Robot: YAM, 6 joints.
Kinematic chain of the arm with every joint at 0, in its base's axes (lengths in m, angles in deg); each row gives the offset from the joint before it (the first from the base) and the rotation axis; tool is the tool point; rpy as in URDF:
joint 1: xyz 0 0 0.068 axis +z
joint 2: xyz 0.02 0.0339 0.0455 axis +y
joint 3: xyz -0.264 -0.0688 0 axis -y
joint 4: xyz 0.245 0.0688 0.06 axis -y
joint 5: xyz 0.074 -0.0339 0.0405 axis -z
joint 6: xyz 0.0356 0 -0.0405 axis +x
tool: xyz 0 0 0 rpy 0 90 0
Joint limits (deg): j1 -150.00..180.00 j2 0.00..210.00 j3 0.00..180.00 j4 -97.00..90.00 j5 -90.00..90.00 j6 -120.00..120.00
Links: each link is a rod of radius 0.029 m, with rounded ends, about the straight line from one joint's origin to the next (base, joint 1, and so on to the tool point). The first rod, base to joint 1, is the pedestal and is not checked.
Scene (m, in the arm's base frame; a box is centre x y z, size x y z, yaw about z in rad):
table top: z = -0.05
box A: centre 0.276 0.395 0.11 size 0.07 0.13 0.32 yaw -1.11
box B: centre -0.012 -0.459 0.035 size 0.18 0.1 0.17 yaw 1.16
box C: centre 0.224 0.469 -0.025 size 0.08 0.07 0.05 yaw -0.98
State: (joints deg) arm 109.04 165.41 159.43 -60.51 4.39 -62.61
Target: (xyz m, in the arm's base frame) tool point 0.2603 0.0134 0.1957
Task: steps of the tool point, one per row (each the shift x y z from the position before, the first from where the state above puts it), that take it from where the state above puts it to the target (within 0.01 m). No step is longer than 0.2 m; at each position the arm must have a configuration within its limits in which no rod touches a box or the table.
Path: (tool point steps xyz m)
1: 0.1305 0.0218 0.0722
2: 0.1291 -0.0200 0.0698
3: 0.1135 -0.0580 0.0657
4: 0.0860 -0.0876 0.0598
5: 0.0489 -0.0727 -0.0572
6: 0.0210 -0.0851 -0.0494
7: -0.0072 -0.0859 -0.0386
8: -0.0310 -0.0770 -0.0263
9: -0.0474 -0.0609 -0.0140

